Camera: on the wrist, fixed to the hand. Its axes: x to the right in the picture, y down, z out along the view.
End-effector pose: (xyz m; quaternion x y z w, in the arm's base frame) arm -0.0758 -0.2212 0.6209 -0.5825 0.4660 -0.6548 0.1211
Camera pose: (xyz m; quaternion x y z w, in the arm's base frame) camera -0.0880 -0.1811 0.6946 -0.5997 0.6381 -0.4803 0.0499
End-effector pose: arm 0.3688 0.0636 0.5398 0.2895 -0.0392 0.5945 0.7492
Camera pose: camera 0.4307 0.0929 0.4899 0.1344 -0.2426 0.5987 0.7514
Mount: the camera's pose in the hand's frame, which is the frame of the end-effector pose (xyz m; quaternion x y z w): 0.0233 -0.0722 -0.0378 -0.2376 -0.0589 0.0668 0.9673
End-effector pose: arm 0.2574 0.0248 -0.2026 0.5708 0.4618 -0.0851 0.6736
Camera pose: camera 0.2042 0.0423 -0.2662 0.4179 0.3891 0.0388 0.8200
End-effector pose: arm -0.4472 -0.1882 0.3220 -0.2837 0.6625 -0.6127 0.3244
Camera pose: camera -0.4928 -0.1889 0.3935 -0.3433 0.7862 -0.3969 0.3263
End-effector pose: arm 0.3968 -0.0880 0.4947 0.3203 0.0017 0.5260 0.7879
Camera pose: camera 0.4541 -0.0671 0.4359 0.1537 -0.1911 0.5429 0.8032
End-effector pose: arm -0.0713 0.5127 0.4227 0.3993 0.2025 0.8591 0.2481
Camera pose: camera -0.0949 0.5781 0.3743 0.3914 -0.0495 0.8721 0.2894
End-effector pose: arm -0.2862 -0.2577 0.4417 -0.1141 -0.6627 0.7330 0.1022
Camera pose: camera -0.2971 -0.2076 0.5092 0.1357 0.8136 -0.5651 0.0162
